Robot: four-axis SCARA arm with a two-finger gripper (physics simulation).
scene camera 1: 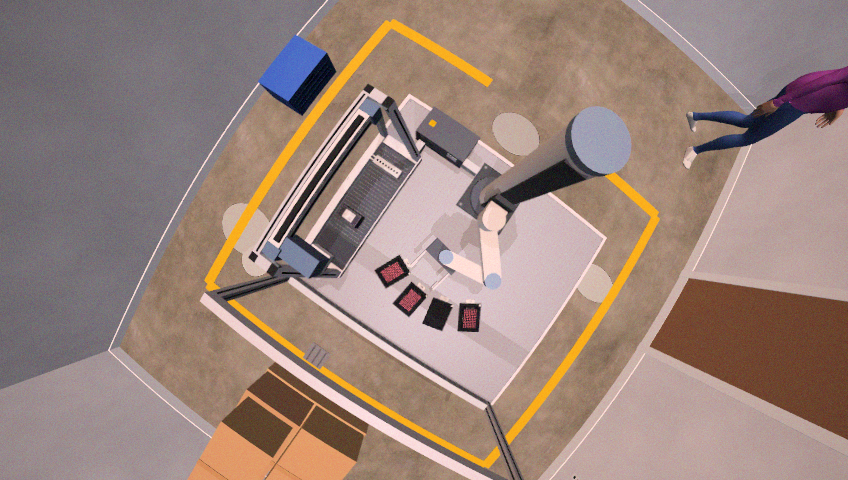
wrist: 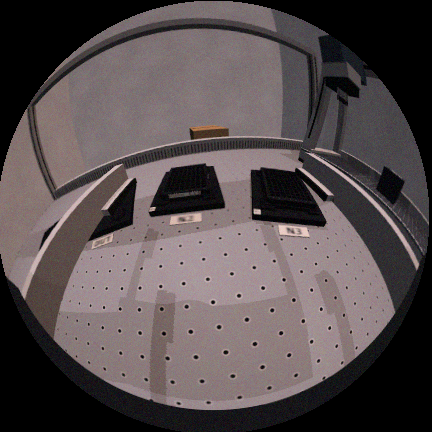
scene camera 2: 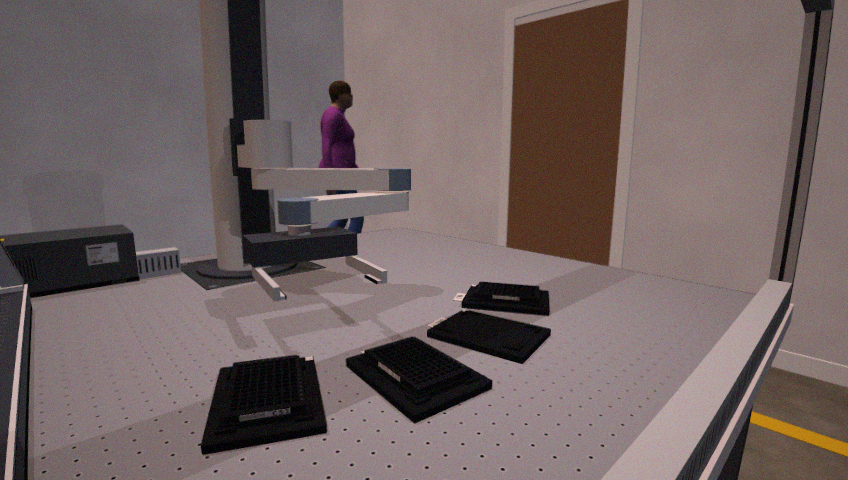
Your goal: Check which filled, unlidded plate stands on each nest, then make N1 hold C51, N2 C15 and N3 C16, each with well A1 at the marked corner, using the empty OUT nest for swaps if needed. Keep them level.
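Where they show: gripper, between the fingertips: (scene camera 1: 421,277) (wrist: 215,159) (scene camera 2: 334,285); arm's base, origin of its link: (scene camera 2: 248,270).
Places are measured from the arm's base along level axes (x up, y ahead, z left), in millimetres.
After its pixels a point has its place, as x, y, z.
Observation:
My gripper (scene camera 1: 420,275) {111, 581, -86} (scene camera 2: 333,287) {111, 581, -86} (wrist: 215,159) {111, 581, -86} is open and empty, level above the table, its fingers towards the nests. Nest N3 (scene camera 2: 264,438) {21, 731, -262} (wrist: 290,216) {25, 586, -190} bears a dark-walled plate (scene camera 1: 392,271) {34, 653, -229} (scene camera 2: 267,383) {37, 658, -226} (wrist: 289,185) {37, 645, -230}; its label is too blurred to read surely. Nest N2 (scene camera 2: 415,410) {25, 799, -120} (wrist: 187,205) {25, 650, -54} bears another plate (scene camera 1: 410,298) {37, 720, -63} (scene camera 2: 416,364) {37, 739, -64} (wrist: 186,178) {37, 720, -58}. The OUT nest (scene camera 1: 437,314) {25, 713, 116} (scene camera 2: 487,334) {25, 722, 101} (wrist: 123,217) {25, 653, 55} is empty, partly hidden by a finger in the wrist view. Nest N1 (scene camera 2: 505,306) {24, 663, 229} bears a plate (scene camera 1: 469,317) {39, 624, 272} (scene camera 2: 505,291) {38, 632, 269}. Wells look pink from above. White corner marks show on N2 and N3.
A gantry machine (scene camera 1: 321,178) {510, 443, -631} with a dark deck stands along one table side, a small dark block (scene camera 1: 352,217) {133, 526, -553} (wrist: 390,184) {100, 526, -515} on it. A dark grey box (scene camera 1: 447,135) {128, -109, -398} (scene camera 2: 71,258) {85, -35, -373} stands near the arm's column (scene camera 1: 535,160) {708, 40, -63} (scene camera 2: 220,136) {347, 44, -61}. A person (scene camera 1: 779,113) (scene camera 2: 338,136) stands beyond the table.

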